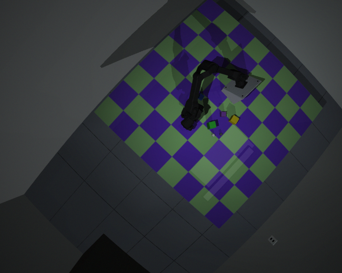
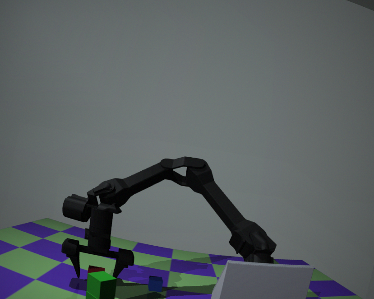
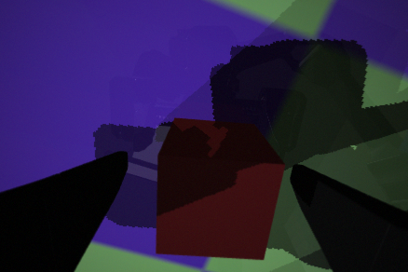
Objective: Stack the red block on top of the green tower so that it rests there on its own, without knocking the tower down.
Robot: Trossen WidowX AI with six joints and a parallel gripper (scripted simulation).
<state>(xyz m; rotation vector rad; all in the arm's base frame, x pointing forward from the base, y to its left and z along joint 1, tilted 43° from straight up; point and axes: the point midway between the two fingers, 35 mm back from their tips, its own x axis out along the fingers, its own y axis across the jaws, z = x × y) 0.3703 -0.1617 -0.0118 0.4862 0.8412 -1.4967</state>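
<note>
My gripper tip is now 10 mm below the red block. From my gripper tip the other things lie so: yellow block: 240 mm to the left, 180 mm behind, 10 mm above; then blue block: 160 mm behind, 50 mm to the right, 10 mm above; then small purple block: 160 mm to the left, 160 mm behind, 10 mm above.
</note>
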